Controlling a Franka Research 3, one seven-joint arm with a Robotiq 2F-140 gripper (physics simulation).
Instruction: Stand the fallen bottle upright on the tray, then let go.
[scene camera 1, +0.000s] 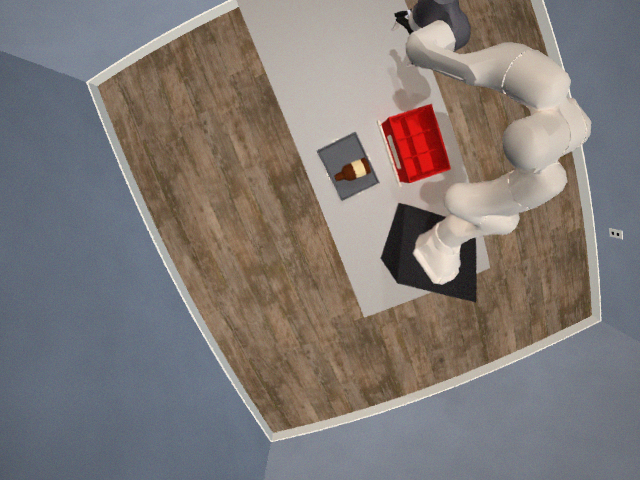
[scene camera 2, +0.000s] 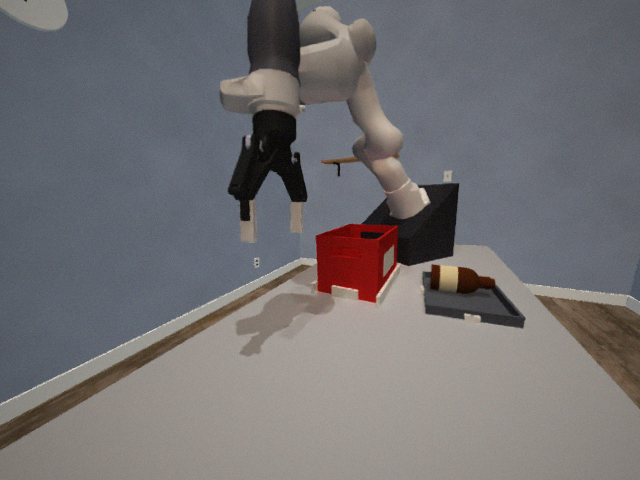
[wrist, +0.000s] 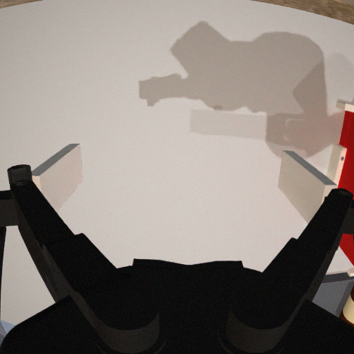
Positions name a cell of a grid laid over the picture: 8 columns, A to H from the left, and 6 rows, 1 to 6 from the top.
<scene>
In view: my gripper (scene camera 2: D3) and a brown bottle (scene camera 2: F4).
My gripper shows as well in the wrist view (wrist: E3).
</scene>
